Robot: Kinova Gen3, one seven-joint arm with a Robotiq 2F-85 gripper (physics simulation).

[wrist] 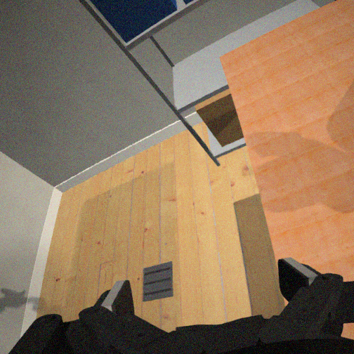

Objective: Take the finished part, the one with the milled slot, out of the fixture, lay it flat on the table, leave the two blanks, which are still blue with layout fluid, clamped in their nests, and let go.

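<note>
My gripper (205,286) shows along the bottom edge of the wrist view, with its two black, grey-padded fingers wide apart and nothing between them. It is seen against the plank floor and the edge of the wooden table (300,165), whose orange-brown top fills the right side. The finished part with the milled slot, the fixture and the two blue blanks do not show in the wrist view.
A grey shelf rack (152,86) with dark posts stands behind the table, with dark blue bins (145,17) at the top and a brown box (222,122) low down. A dark floor vent (158,281) lies in the plank floor (195,225). Grey walls (65,90) meet at the left.
</note>
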